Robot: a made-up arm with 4 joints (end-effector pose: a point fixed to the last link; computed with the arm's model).
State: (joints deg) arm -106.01 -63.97 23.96 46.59
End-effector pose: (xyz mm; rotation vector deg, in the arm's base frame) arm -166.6 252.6 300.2 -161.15 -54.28 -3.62
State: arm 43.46 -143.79 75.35 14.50
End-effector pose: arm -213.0 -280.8 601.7 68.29 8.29 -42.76
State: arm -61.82 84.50 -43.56 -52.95
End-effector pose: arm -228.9 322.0 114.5 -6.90 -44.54 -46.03
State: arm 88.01 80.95 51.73 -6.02
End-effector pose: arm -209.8 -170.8 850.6 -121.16 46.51 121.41
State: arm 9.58 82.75 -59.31 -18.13
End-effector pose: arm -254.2 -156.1 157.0 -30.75 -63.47 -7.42
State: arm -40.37 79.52 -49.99 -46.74
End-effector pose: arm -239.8 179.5 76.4 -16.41 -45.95 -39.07
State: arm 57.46 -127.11 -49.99 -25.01
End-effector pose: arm 24.6 -272.4 600.7 -3.38 76.60 -135.29
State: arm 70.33 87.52 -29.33 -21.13
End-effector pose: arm -247.6 -378.4 631.6 -101.71 -53.67 59.89
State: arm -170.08 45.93 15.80 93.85
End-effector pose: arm -300.2 395.6 655.3 -113.58 57.38 -20.66
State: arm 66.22 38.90 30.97 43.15
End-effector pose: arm -290.9 -220.5 692.4 -45.62 32.93 48.67
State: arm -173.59 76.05 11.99 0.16
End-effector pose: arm -266.7 422.2 805.4 107.13 -70.17 -50.51
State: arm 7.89 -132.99 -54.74 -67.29
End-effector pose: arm 13.9 -190.8 317.0 2.87 159.69 -38.51
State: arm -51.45 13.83 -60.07 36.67
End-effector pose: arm -219.5 193.0 356.4 80.34 -5.03 -57.56
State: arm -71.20 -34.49 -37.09 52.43
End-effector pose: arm -131.5 134.4 370.0 116.09 44.70 -64.31
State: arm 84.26 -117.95 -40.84 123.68
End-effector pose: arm -23.0 -94.9 844.5 41.57 -127.58 -75.42
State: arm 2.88 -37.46 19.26 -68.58
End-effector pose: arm -249.5 -153.6 317.4 -49.86 20.33 8.29
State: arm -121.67 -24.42 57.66 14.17
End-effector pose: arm -228.3 383.6 366.6 144.93 -39.20 43.38
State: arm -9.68 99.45 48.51 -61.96
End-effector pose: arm -142.2 -202.6 250.0 -107.13 -108.93 62.88
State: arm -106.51 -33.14 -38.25 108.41
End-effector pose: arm -177.4 200.9 388.9 -119.48 -31.68 72.73
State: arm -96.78 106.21 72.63 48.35
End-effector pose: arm -241.0 288.0 235.0 0.85 -64.46 78.45
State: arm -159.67 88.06 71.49 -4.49
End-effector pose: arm -186.7 451.4 594.8 29.02 -104.54 -10.01
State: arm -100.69 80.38 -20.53 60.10
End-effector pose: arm -328.4 453.1 321.4 114.99 -77.67 10.89
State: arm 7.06 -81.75 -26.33 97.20
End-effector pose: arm -69.5 -191.9 469.9 89.45 -22.00 -109.11
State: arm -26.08 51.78 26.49 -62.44
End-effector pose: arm -214.0 -82.2 123.2 -63.98 -62.63 21.98
